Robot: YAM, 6 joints.
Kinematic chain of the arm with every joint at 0, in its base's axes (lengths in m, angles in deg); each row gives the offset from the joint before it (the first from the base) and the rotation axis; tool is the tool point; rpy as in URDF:
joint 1: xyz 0 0 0.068 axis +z
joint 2: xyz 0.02 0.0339 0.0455 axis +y
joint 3: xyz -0.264 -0.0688 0 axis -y
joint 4: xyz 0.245 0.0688 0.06 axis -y
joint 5: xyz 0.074 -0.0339 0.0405 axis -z
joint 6: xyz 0.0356 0 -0.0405 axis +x
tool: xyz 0 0 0 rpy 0 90 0
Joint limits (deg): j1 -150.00..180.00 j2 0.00..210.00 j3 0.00..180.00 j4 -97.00..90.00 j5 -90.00..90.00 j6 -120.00..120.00
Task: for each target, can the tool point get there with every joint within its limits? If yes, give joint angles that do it. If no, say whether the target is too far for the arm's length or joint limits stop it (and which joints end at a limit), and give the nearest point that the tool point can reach.
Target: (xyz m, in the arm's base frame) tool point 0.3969 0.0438 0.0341
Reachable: yes | joints 4.67 137.47 86.79 -48.45 -18.54 -24.12
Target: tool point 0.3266 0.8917 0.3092
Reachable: no: too far | nearest point 0.2175 0.5938 0.2424 | short by 0.324 m
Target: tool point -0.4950 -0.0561 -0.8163
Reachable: no: too far | nearest point -0.3553 -0.0039 -0.3640 | short by 0.476 m
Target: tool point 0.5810 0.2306 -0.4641
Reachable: no: too far | nearest point 0.4481 0.1779 -0.2949 | short by 0.221 m
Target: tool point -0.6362 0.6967 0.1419
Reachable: no: too far | nearest point -0.4353 0.4767 0.1327 | short by 0.298 m
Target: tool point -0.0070 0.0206 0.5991
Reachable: yes | joints 152.48 46.17 81.16 48.37 25.01 72.82
